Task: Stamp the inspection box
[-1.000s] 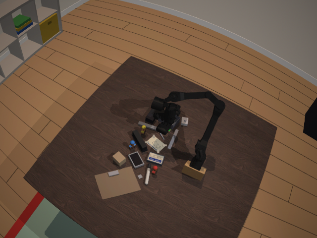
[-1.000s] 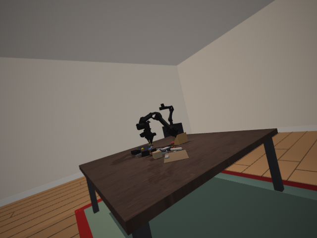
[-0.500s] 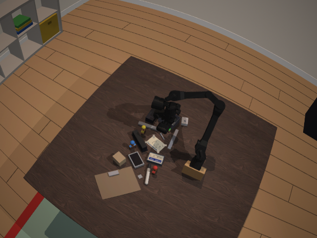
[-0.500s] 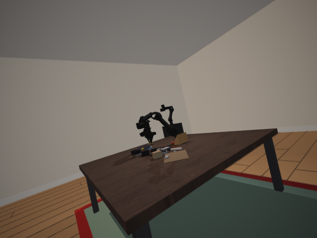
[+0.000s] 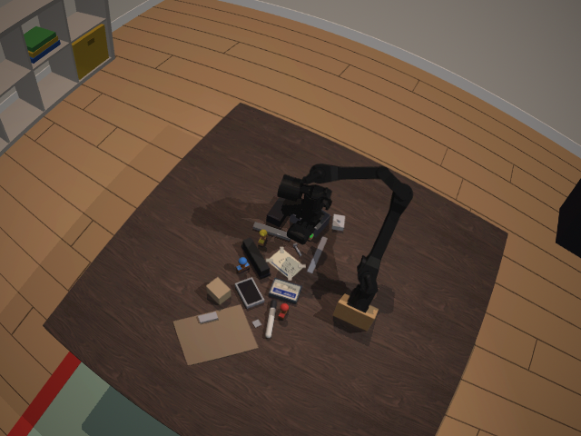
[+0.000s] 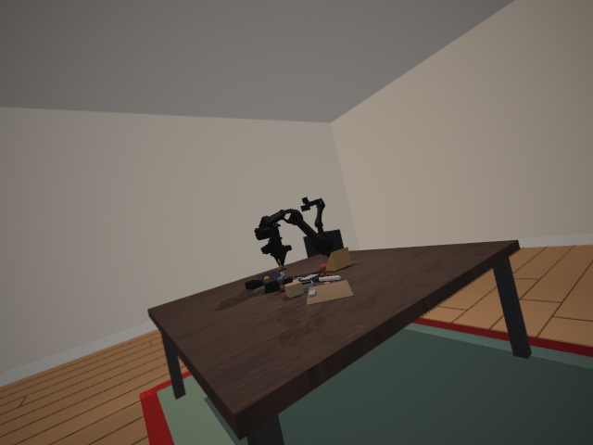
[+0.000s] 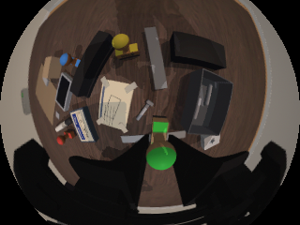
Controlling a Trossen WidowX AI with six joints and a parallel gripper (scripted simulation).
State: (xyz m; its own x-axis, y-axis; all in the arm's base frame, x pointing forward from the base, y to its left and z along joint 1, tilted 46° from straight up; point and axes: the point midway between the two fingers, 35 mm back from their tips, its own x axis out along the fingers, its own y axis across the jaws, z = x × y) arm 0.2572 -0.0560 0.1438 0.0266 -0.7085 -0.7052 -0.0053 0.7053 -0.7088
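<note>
Now: gripper tip 250 mm to the right of the dark ink pad, 80 mm above it and 60 mm short of it. Round my gripper tip: cream card: 90 mm to the left, 80 mm below, 20 mm ahead; dark bin: 100 mm to the right, 70 mm below, 40 mm ahead; green-knobbed stamp: right at my gripper tip.
</note>
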